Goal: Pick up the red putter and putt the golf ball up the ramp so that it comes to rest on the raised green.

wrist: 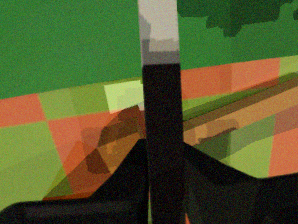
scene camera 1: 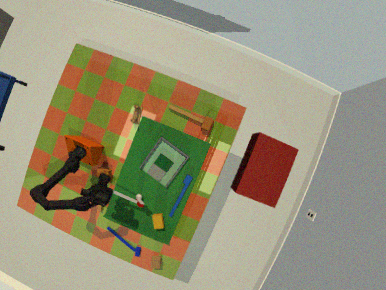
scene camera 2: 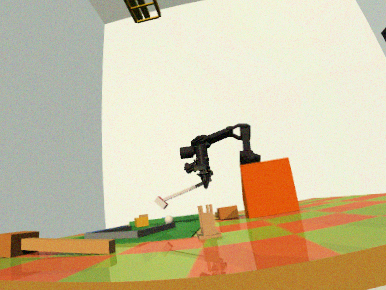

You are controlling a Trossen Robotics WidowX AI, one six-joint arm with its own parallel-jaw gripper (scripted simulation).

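On a green course, (scene camera 2: 184,229) and (scene camera 1: 138,147) are the same spot.
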